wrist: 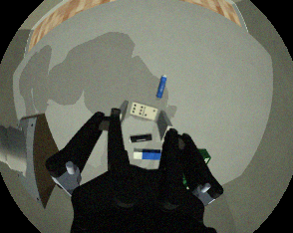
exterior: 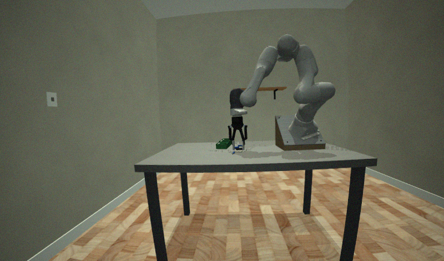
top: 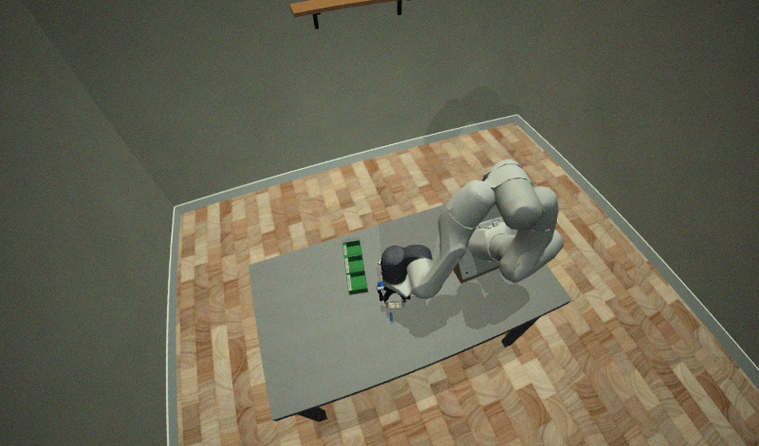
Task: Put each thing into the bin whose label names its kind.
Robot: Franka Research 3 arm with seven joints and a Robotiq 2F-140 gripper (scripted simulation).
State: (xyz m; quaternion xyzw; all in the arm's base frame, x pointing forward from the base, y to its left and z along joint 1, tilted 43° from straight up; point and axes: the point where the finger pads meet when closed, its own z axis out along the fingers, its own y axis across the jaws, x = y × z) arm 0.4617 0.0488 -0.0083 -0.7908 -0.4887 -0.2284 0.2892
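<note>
Now: hand 4 cm above the white thing. From my hand the other things lie so: blue-and-white piece (11 cm to the right, 4 cm below, 2 cm behind); black piece (6 cm to the right, 4 cm below, 2 cm behind); pale grey piece (22 cm to the right, 4 cm below, 4 cm behind).
</note>
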